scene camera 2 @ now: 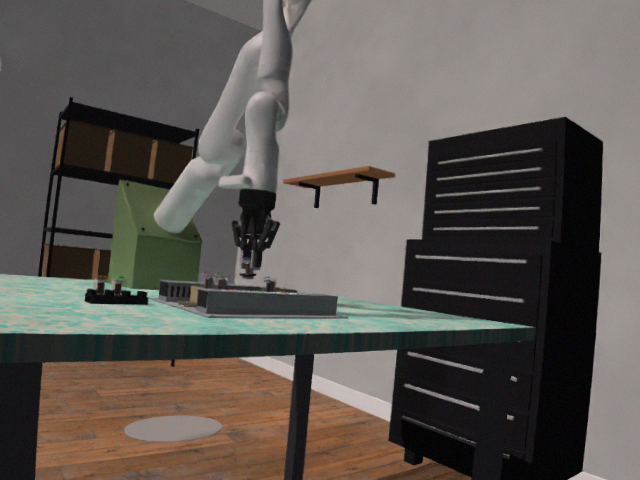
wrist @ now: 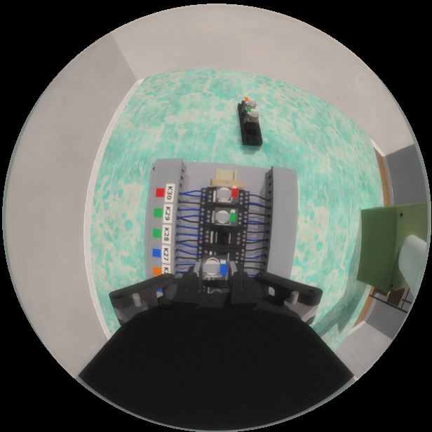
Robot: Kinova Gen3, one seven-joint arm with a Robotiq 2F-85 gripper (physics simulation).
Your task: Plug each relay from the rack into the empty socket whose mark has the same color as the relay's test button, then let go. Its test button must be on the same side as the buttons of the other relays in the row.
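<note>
My gripper is shut on a relay with a blue test button and holds it upright, a little above the socket row. In the wrist view its button is on the right. A red-button relay sits at the far end of the row by mark K30, with a green-button relay beside it at K29; both buttons are on the right. The K28 socket is empty. The K27 socket is partly hidden by the held relay. The black rack holds an orange-button relay and a green-button relay.
Grey ducts run along both sides of the row. Another relay stands in the row beyond the gripper. A beige block is at the row's end. A green box stands to the side.
</note>
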